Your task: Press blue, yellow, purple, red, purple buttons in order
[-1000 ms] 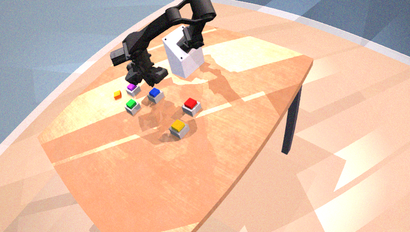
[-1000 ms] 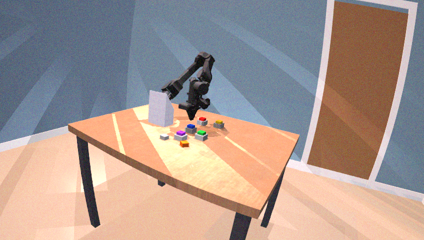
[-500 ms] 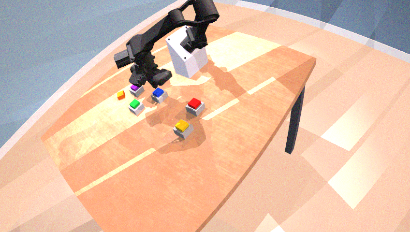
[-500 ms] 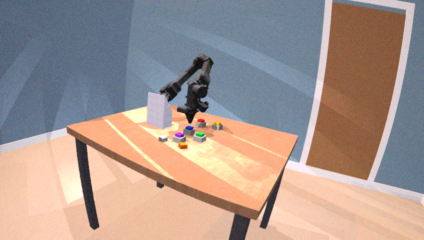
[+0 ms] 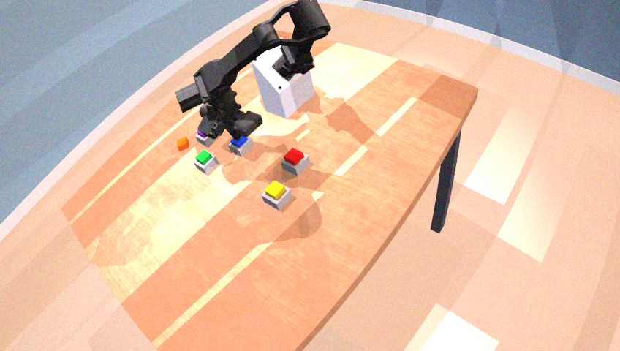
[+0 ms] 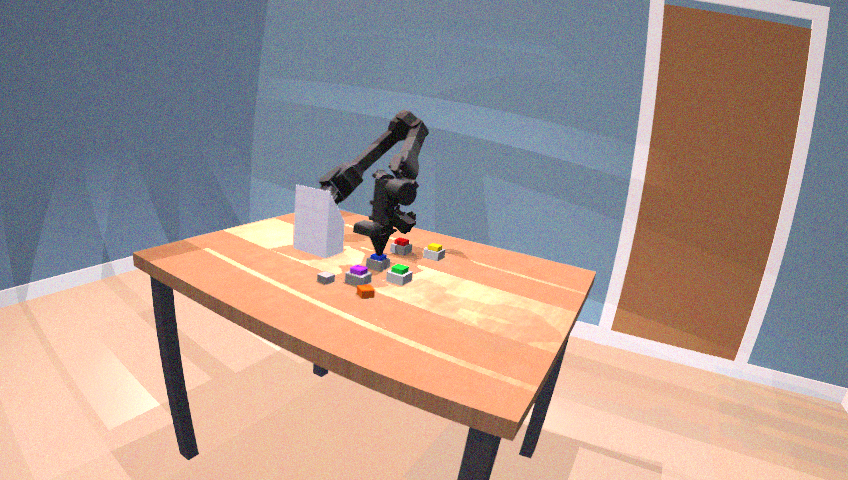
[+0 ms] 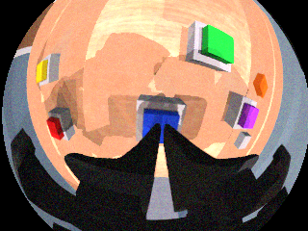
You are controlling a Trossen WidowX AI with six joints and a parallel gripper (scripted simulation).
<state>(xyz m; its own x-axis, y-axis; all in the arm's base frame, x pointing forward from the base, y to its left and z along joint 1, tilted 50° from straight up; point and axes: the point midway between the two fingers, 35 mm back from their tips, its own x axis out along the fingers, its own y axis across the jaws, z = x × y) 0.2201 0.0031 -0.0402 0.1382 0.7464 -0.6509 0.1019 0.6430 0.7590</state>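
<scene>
Now: the blue button 10 mm below my gripper tip. From my gripper tip the other things lie so: green button 90 mm ahead, 60 mm to the right; purple button 130 mm to the right, 10 mm ahead; red button 170 mm to the left, 10 mm behind.
</scene>
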